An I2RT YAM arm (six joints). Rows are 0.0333 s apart.
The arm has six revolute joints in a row. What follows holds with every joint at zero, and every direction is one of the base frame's.
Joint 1 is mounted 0.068 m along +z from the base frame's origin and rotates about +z.
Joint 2 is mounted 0.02 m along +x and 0.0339 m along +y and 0.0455 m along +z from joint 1 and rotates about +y.
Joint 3 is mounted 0.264 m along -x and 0.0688 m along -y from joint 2 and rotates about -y.
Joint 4 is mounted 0.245 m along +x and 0.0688 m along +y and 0.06 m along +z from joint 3 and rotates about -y.
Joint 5 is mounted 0.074 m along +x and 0.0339 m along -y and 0.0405 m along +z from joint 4 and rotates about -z.
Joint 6 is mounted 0.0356 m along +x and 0.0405 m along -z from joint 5 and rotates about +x.
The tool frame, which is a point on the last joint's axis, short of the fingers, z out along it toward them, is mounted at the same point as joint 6; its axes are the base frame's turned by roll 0, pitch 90 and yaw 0 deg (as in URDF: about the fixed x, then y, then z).
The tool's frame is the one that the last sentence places.
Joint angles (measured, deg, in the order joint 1, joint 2, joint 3, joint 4, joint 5, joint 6), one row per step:
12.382 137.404 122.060 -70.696 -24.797 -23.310
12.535 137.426 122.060 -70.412 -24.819 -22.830
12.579 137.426 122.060 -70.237 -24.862 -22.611
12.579 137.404 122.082 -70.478 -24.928 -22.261
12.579 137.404 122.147 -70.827 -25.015 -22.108
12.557 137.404 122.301 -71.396 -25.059 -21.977
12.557 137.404 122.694 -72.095 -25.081 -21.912
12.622 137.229 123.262 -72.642 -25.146 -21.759
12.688 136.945 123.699 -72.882 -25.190 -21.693
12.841 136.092 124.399 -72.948 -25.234 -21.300
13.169 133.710 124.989 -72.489 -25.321 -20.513
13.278 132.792 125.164 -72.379 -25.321 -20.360
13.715 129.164 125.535 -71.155 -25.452 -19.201
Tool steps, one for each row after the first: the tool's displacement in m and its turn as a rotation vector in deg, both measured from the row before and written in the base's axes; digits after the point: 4 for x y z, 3 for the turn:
0.0002 0.0014 -0.0001 0.065 -0.048 -0.280
0.0002 0.0004 0.0000 0.074 -0.068 -0.151
-0.0004 -0.0001 0.0003 0.012 0.356 -0.312
-0.0005 -0.0001 0.0003 0.018 0.361 -0.132
-0.0007 -0.0003 0.0006 -0.052 0.470 -0.138
-0.0005 -0.0001 0.0017 -0.048 0.331 -0.057
-0.0003 0.0005 0.0039 0.100 -0.112 -0.070
-0.0002 0.0005 0.0042 0.146 -0.431 0.009
-0.0004 0.0012 0.0099 0.362 -1.271 -0.198
-0.0029 0.0021 0.0216 0.866 -2.976 -0.368
-0.0015 0.0006 0.0081 0.282 -1.102 -0.027
-0.0065 0.0022 0.0305 1.450 -4.512 -0.557

